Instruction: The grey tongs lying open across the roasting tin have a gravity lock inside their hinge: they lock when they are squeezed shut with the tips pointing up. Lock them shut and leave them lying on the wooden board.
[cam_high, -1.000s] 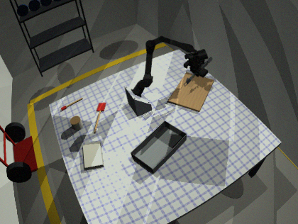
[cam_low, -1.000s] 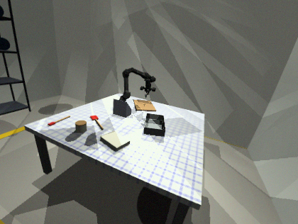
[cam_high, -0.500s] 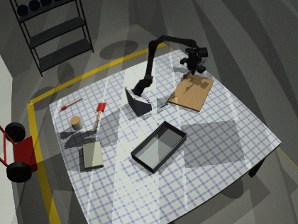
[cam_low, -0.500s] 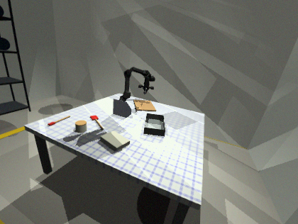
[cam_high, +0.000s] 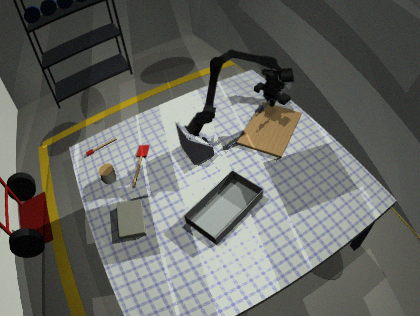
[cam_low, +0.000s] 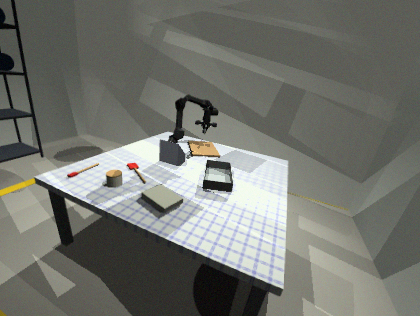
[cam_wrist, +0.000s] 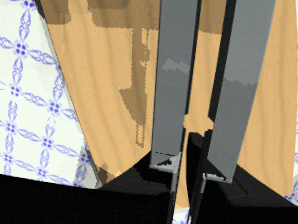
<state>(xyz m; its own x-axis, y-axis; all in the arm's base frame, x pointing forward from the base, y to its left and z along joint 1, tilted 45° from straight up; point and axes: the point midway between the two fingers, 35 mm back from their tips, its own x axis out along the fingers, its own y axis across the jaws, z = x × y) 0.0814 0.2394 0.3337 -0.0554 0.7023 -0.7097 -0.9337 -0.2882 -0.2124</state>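
The wooden board is 140 mm below my gripper tip. Also, from my gripper tip: flat pale slab: 830 mm to the right, 190 mm ahead, 140 mm below; then red spatula: 690 mm to the right, 140 mm below, 130 mm behind; then roasting tin: 440 mm to the right, 330 mm ahead, 120 mm below.
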